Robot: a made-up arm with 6 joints.
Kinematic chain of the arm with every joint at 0, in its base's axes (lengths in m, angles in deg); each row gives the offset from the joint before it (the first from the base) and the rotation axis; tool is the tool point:
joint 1: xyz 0 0 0.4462 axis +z
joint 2: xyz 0 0 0 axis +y
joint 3: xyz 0 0 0.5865 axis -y
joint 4: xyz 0 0 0 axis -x
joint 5: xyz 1.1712 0 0 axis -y
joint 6: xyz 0 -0.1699 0 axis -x
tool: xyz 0 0 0
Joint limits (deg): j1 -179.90..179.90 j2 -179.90..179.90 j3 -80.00..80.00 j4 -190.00..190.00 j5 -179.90..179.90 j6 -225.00..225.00
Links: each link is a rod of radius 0.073 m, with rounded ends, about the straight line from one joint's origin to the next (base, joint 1, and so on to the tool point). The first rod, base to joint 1, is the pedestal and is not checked.
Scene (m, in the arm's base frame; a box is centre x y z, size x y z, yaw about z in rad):
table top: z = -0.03
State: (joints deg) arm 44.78 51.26 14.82 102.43 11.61 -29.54
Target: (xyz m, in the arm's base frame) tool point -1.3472 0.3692 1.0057
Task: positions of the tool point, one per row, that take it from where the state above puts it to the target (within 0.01 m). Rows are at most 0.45 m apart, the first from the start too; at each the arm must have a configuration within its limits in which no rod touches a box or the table.
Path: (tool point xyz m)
1: 0.7318 1.3179 0.3474
2: 0.3717 1.4636 0.4443
3: -0.0142 1.5062 0.5404
4: -0.3958 1.4431 0.6365
5: -0.7437 1.2800 0.7312
6: -1.0308 1.0316 0.8247
7: -1.2365 0.7193 0.9163
8: -1.3472 0.3691 1.0057

